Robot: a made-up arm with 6 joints. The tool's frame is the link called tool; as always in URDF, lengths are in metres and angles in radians. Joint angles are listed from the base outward. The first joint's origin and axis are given. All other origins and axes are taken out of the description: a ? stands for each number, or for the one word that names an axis. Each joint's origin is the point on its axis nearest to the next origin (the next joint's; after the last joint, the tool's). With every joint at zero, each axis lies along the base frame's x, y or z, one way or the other. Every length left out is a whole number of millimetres.
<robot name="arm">
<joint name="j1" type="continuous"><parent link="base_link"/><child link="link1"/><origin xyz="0 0 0.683"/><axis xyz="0 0 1"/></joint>
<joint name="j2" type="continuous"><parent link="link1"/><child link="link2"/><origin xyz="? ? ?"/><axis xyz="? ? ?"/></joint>
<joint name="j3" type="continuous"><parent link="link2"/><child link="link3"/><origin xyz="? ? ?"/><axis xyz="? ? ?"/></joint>
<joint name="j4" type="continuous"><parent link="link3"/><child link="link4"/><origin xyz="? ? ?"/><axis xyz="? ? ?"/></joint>
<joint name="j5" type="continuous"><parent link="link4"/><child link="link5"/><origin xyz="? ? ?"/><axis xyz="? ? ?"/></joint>
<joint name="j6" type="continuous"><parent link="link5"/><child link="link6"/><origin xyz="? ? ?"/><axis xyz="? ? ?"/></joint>
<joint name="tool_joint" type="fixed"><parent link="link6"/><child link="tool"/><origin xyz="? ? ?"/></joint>
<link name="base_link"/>
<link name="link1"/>
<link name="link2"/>
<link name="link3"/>
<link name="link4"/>
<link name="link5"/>
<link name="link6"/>
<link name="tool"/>
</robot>
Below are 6 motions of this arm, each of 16 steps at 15 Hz.
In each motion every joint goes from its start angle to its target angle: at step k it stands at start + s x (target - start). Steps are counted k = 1, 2, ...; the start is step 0. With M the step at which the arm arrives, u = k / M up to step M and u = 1 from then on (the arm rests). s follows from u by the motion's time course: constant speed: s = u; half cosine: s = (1 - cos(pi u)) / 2; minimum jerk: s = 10 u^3 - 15 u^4 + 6 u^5.
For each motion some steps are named. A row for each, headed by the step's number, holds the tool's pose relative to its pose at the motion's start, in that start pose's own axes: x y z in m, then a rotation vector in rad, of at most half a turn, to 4 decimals.
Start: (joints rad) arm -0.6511 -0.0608 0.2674 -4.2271 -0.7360 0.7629
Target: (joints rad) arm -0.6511 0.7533 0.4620 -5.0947 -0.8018 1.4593
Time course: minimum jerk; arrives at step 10
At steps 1, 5, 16:
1: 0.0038 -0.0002 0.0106 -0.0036 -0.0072 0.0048
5: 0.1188 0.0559 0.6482 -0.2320 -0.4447 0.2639
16: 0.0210 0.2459 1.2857 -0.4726 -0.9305 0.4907

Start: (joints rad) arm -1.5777 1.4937 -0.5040 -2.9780 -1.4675 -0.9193
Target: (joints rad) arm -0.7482 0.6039 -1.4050 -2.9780 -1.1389 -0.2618
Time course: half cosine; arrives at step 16
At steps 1, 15, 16:
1: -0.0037 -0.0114 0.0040 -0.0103 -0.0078 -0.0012
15: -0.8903 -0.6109 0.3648 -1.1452 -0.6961 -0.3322
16: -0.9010 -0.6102 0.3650 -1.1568 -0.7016 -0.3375

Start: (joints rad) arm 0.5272 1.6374 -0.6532 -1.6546 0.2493 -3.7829
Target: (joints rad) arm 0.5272 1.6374 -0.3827 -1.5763 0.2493 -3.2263
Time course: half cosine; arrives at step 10
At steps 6, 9, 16:
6: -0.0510 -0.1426 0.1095 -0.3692 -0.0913 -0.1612
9: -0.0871 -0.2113 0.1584 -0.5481 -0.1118 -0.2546
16: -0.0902 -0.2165 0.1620 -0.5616 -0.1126 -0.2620

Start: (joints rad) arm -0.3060 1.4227 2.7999 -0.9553 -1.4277 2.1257
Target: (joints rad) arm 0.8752 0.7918 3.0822 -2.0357 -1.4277 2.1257
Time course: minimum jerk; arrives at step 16
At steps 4, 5, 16:
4: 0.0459 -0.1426 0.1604 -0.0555 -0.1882 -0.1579
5: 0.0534 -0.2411 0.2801 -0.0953 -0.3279 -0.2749
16: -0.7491 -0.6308 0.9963 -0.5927 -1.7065 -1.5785

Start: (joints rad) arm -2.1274 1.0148 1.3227 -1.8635 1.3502 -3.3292
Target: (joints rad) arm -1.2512 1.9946 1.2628 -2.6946 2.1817 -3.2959
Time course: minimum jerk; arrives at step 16
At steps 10, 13, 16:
10: -0.9670 1.4475 -0.7438 -1.0459 0.4785 0.3541
13: -1.1918 1.6452 -1.2331 -1.4002 0.6360 0.1925
16: -1.2246 1.6714 -1.3443 -1.4700 0.6700 0.1399

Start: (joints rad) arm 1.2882 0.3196 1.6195 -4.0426 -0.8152 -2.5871
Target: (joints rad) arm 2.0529 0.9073 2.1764 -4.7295 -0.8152 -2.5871
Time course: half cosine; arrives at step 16
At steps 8, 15, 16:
8: -0.3671 0.0872 -0.2551 0.5146 0.3449 -0.3647
15: -0.8202 0.3483 -0.2866 0.9951 0.7135 -0.7244
16: -0.8291 0.3545 -0.2844 1.0042 0.7210 -0.7315

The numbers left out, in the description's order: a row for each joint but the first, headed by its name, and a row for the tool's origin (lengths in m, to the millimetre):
j2: xyz 0.22 0 0, axis 0 1 0
j3: xyz 0 0 1.023, axis 0 -1 0
j4: xyz 0.87 0 0.187, axis -1 0 0
j5: xyz 0 0 0, axis 0 -1 0
j6: xyz 0.164 0 0, axis -1 0 0
tool: xyz 0 0 0

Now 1 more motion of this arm.
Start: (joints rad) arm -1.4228 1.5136 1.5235 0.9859 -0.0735 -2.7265
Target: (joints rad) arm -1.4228 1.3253 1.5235 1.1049 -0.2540 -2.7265
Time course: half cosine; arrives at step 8
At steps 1, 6, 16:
1: -0.0023 0.0141 -0.0013 -0.0041 -0.0052 0.0046
6: -0.0763 0.3122 -0.0261 -0.0794 -0.1270 0.1101
16: -0.0947 0.3648 -0.0299 -0.0905 -0.1508 0.1304

